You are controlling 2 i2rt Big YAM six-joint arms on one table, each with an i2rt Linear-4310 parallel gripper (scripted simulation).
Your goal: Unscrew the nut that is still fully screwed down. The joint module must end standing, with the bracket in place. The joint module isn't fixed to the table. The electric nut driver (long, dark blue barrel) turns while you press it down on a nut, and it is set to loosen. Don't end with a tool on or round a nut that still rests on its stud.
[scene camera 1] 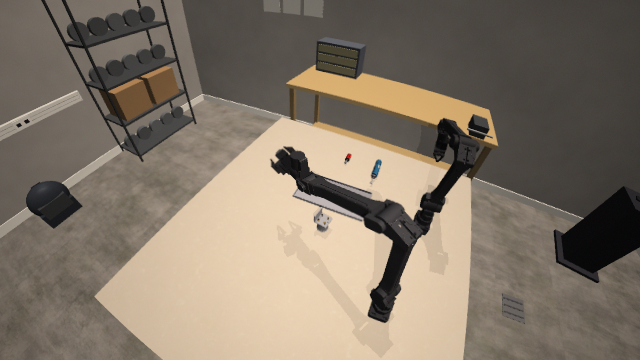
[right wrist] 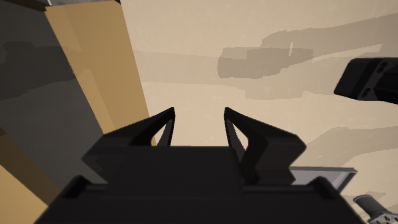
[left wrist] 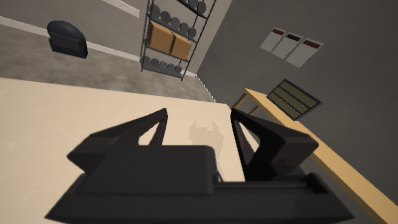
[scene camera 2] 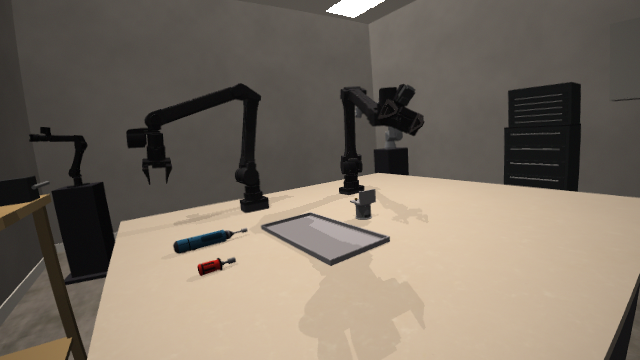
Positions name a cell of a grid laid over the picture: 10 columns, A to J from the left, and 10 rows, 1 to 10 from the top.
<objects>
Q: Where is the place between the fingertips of my right gripper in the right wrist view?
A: F5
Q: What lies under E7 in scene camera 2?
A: A grey tray.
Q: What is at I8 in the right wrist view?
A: A grey tray.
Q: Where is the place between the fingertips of my left gripper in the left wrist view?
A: F6
</objects>
